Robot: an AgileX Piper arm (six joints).
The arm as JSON. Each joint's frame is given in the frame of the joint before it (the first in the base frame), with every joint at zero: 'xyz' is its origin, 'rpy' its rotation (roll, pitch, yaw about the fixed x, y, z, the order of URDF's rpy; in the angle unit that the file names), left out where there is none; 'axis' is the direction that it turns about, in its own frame. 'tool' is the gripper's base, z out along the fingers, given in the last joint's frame.
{
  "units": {
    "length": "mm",
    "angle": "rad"
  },
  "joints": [
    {
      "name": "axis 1",
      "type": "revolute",
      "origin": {
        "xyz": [
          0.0,
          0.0,
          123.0
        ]
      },
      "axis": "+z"
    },
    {
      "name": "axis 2",
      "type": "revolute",
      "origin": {
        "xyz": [
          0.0,
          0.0,
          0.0
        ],
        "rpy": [
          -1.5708,
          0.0,
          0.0
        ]
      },
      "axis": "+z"
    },
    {
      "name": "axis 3",
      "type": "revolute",
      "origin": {
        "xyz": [
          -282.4,
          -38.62,
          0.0
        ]
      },
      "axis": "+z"
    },
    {
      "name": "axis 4",
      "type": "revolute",
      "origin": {
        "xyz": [
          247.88,
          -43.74,
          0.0
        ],
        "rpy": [
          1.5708,
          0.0,
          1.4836
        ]
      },
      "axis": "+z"
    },
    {
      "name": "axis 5",
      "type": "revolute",
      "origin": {
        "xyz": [
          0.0,
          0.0,
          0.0
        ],
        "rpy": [
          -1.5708,
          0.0,
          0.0
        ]
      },
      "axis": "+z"
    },
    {
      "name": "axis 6",
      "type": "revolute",
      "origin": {
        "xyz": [
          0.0,
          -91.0,
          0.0
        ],
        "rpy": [
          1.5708,
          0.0,
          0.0
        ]
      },
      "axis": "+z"
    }
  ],
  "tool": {
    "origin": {
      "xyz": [
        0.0,
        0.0,
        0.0
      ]
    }
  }
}
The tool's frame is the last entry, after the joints.
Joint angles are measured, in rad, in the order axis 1, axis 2, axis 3, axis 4, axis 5, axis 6. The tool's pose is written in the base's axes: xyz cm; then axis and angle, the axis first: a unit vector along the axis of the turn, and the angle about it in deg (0 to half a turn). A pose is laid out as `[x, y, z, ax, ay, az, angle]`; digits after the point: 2 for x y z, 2 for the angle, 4 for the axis.
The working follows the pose.
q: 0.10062 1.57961 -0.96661 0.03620 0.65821 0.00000
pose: [30.16, 3.25, 21.40, -0.0381, 0.9990, 0.0237, 157.95]
Where each joint sits with the arm in this pose, in the base's axes (m; each line is computed from the numbers above, not from the rounded line before):
axis 1: 0.0000 0.0000 0.1230
axis 2: 0.0000 0.0000 0.1230
axis 3: 0.0409 0.0041 0.4050
axis 4: 0.2677 0.0270 0.2982
axis 5: 0.2677 0.0270 0.2982
axis 6: 0.3016 0.0325 0.2140
the tool: 0.3016 0.0325 0.2140

